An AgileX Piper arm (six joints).
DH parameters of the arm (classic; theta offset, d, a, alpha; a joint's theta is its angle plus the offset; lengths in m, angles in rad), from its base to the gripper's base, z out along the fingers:
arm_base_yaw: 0 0.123 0 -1.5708
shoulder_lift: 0.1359 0 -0.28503 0
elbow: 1.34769 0 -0.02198 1.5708
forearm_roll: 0 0.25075 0 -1.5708
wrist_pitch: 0 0 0 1.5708
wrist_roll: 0 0.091 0 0
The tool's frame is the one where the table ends.
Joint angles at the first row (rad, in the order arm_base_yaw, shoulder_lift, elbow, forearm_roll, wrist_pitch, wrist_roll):
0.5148 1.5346 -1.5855 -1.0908 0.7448 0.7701
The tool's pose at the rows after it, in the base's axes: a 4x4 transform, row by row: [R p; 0 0 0 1], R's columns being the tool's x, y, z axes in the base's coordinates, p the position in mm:
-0.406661, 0.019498, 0.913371, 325.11; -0.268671, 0.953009, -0.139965, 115.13; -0.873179, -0.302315, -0.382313, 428.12; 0, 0, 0, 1
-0.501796, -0.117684, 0.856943, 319.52; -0.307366, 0.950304, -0.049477, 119.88; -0.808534, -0.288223, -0.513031, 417.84; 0, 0, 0, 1
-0.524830, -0.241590, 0.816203, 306.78; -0.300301, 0.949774, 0.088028, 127.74; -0.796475, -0.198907, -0.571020, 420.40; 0, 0, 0, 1
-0.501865, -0.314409, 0.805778, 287.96; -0.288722, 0.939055, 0.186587, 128.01; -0.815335, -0.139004, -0.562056, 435.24; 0, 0, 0, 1
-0.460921, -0.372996, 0.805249, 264.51; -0.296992, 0.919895, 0.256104, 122.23; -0.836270, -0.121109, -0.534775, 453.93; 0, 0, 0, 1
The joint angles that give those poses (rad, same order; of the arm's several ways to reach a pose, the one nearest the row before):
0.4861 1.5346 -1.5855 -0.8528 0.8197 0.6062
0.4755 1.5287 -1.5855 -0.6179 0.8528 0.3890
0.4755 1.4992 -1.5855 -0.4021 0.8554 0.2441
0.4774 1.4435 -1.5855 -0.2733 0.8595 0.1546
0.4774 1.3726 -1.5855 -0.1861 0.8794 0.0669

